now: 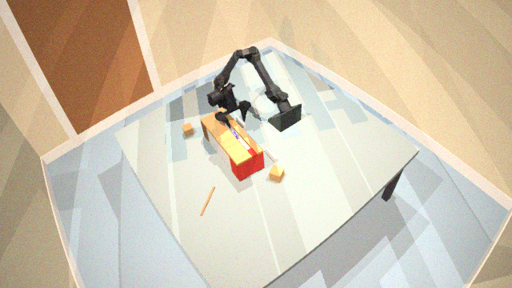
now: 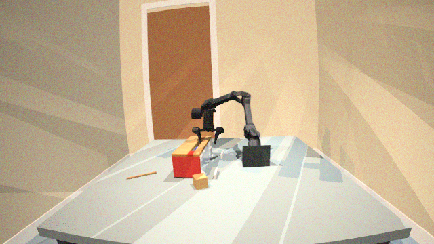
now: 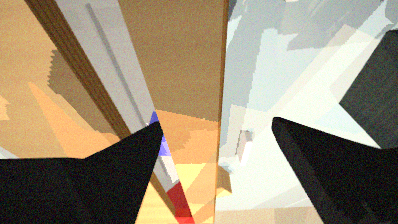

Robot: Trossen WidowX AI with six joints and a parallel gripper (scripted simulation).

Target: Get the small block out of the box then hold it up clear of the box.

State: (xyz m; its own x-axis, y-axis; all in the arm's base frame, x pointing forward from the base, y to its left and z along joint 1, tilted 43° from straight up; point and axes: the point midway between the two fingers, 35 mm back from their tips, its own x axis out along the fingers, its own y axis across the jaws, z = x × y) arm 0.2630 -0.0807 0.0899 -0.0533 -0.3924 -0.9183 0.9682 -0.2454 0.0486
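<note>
Right now my gripper tip is 4 cm short of the long box, 4 cm to the right of it and 5 cm above it. Round my gripper tip: block (6 cm ahead, 3 cm to the left, 2 cm below); thin wooden stick (37 cm ahead, 18 cm to the left, 11 cm below).
</note>
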